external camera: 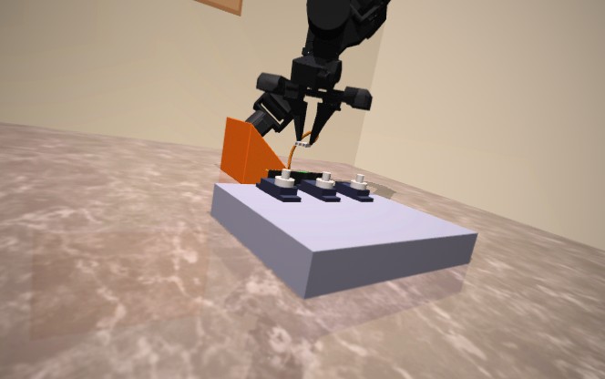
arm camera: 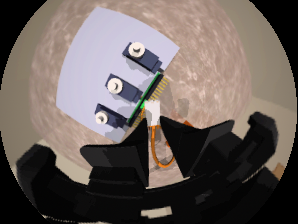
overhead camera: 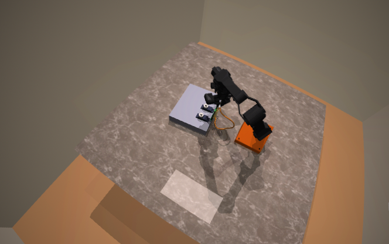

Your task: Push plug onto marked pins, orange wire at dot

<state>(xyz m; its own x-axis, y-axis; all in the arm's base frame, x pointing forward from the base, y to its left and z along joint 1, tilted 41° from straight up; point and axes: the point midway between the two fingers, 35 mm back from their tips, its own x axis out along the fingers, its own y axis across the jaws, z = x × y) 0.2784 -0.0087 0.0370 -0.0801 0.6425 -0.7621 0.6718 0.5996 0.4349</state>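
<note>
Now: the green band 10 mm ahead of my gripper tip and 50 mm below it. Also, from my gripper tip: grey printed holder: 170 mm ahead, 20 mm to the left, 100 mm below.
</note>
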